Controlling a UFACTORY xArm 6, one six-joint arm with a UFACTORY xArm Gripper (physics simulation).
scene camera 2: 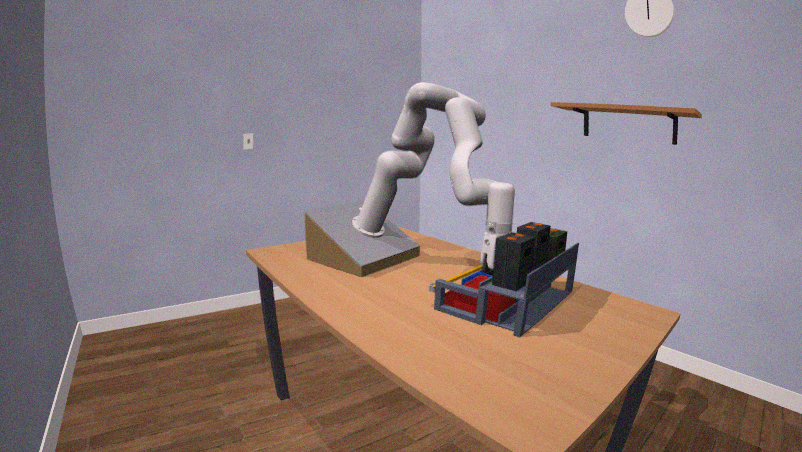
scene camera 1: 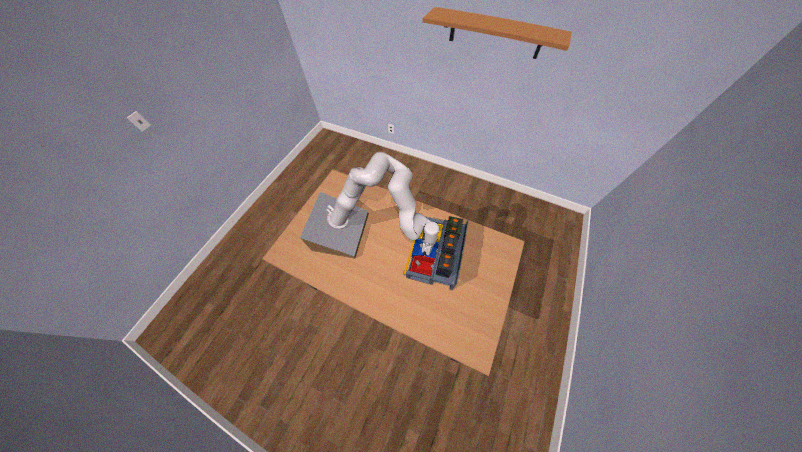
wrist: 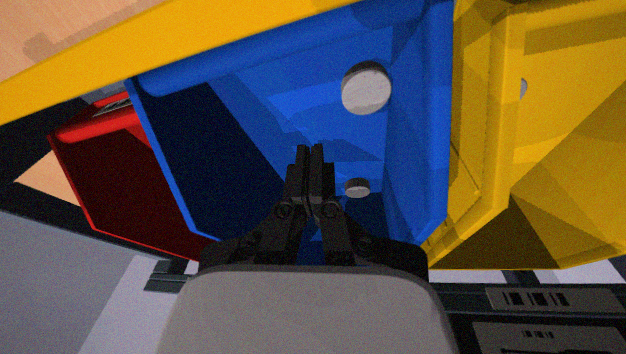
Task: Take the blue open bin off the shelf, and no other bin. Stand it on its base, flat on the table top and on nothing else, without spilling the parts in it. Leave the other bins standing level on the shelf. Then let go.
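Seen in the pictures: gripper, between the fingertips: (wrist: 312,158); arm's base, origin of its link: (scene camera 2: 368,227) (scene camera 1: 338,219).
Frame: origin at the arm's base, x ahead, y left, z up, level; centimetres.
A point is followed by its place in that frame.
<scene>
The blue bin (scene camera 1: 417,248) {x 47.4, y 17.4, z -9.5 cm} (scene camera 2: 468,277) {x 50.0, y 11.7, z -4.9 cm} (wrist: 310,105) {x 49.9, y 17.6, z -9.6 cm} stands on the grey shelf (scene camera 1: 421,279) {x 60.5, y 3.4, z -9.7 cm} (scene camera 2: 481,306) {x 66.6, y 4.8, z -6.1 cm}, between the red bin (scene camera 1: 422,266) {x 56.3, y 10.3, z -10.4 cm} (scene camera 2: 499,306) {x 68.1, y 9.5, z -6.5 cm} (wrist: 125,190) {x 57.3, y 4.3, z -6.3 cm} and the yellow bin (wrist: 575,100) {x 47.3, y 33.0, z -10.4 cm}. A round grey part (wrist: 366,90) {x 48.0, y 20.2, z -8.6 cm} and a second round part (wrist: 357,188) {x 57.3, y 23.0, z -9.2 cm} lie in the blue bin. My gripper (scene camera 1: 425,250) {x 53.3, y 18.3, z -8.5 cm} (scene camera 2: 488,271) (wrist: 312,158) {x 53.3, y 18.3, z -8.5 cm} points down over the blue bin's open top, with its fingers shut together and nothing between them. Whether the fingertips touch the bin cannot be told. My gripper's body hides the bin's near end in the wrist view.
A yellow bar (scene camera 1: 408,265) {x 50.2, y 3.8, z -4.8 cm} (scene camera 2: 457,277) {x 48.1, y 9.1, z -5.1 cm} (wrist: 150,50) {x 46.1, y 13.5, z -4.8 cm} runs along the shelf's front, beside the blue bin. Several tall black cases (scene camera 1: 448,263) {x 69.0, y 12.5, z 10.9 cm} (scene camera 2: 513,261) {x 71.0, y 9.9, z 6.1 cm} stand behind the bins, close to my gripper. The shelf stands on the wooden table (scene camera 1: 381,275) {x 40.5, y -8.4, z -11.3 cm} (scene camera 2: 393,325) {x 57.4, y -14.6, z -11.3 cm}; the arm's wedge base (scene camera 1: 331,241) {x 7.5, y -12.8, z -0.4 cm} (scene camera 2: 336,247) {x 10.9, y -15.4, z -3.4 cm} is at the other end.
</scene>
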